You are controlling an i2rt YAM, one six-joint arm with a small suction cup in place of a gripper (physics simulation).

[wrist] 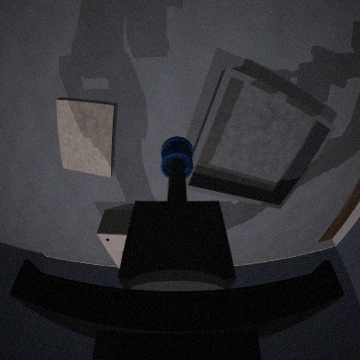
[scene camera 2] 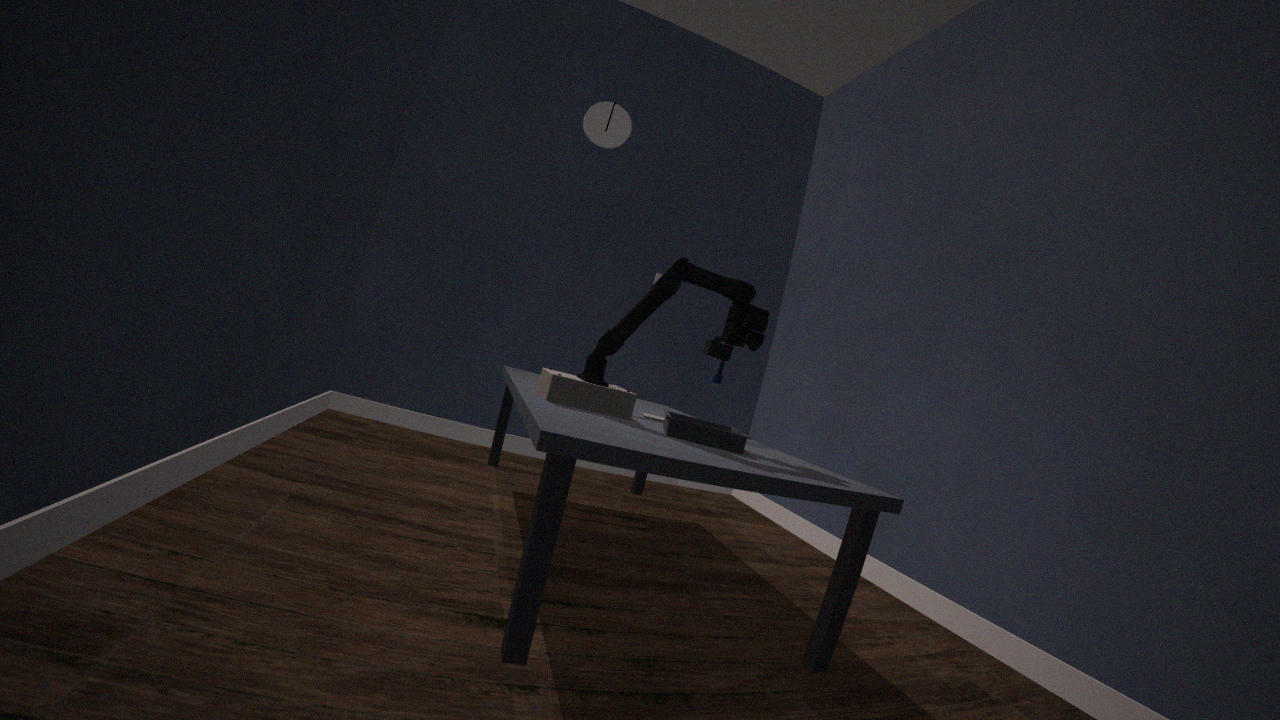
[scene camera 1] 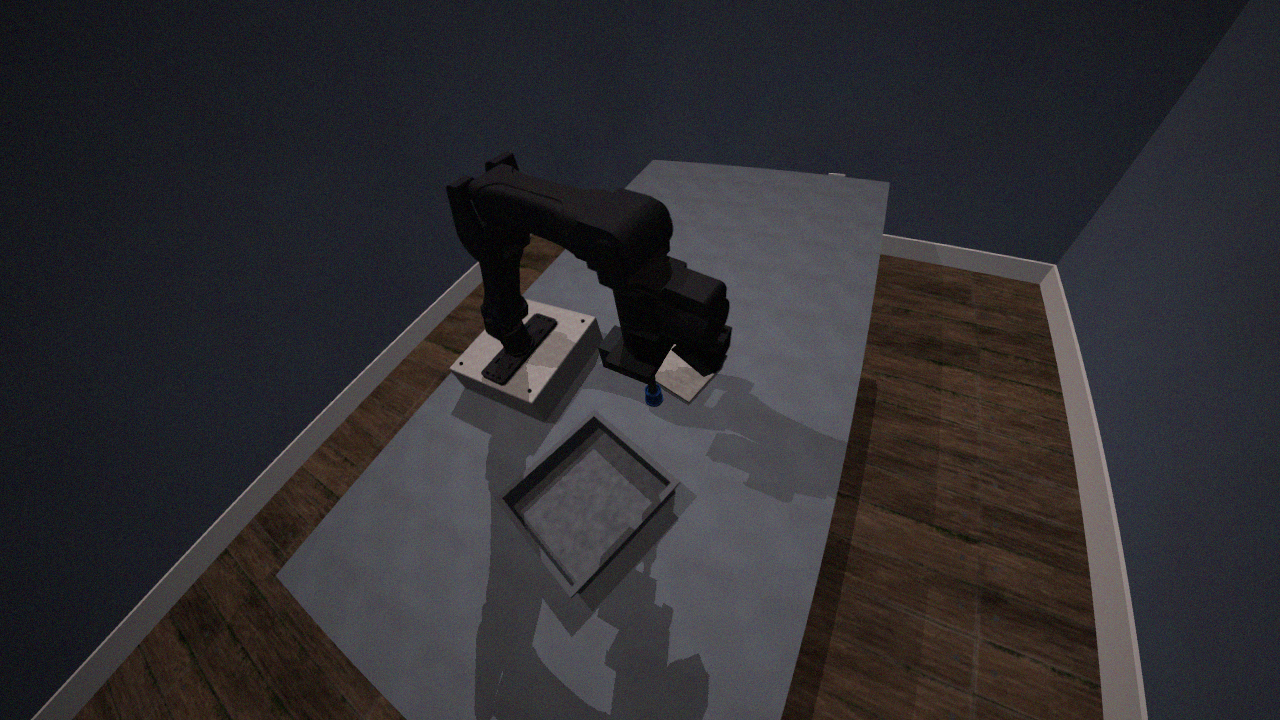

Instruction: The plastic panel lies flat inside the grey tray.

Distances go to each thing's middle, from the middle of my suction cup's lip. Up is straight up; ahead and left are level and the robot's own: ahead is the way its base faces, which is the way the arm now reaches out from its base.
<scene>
My suction cup is 70 mm past the plastic panel (scene camera 1: 674, 374), 190 mm to the right of it and 180 mm above it. Also, from my suction cup: grey tray (scene camera 2: 675, 425) (70 mm behind, 150 mm to the right, 160 mm below).
</scene>
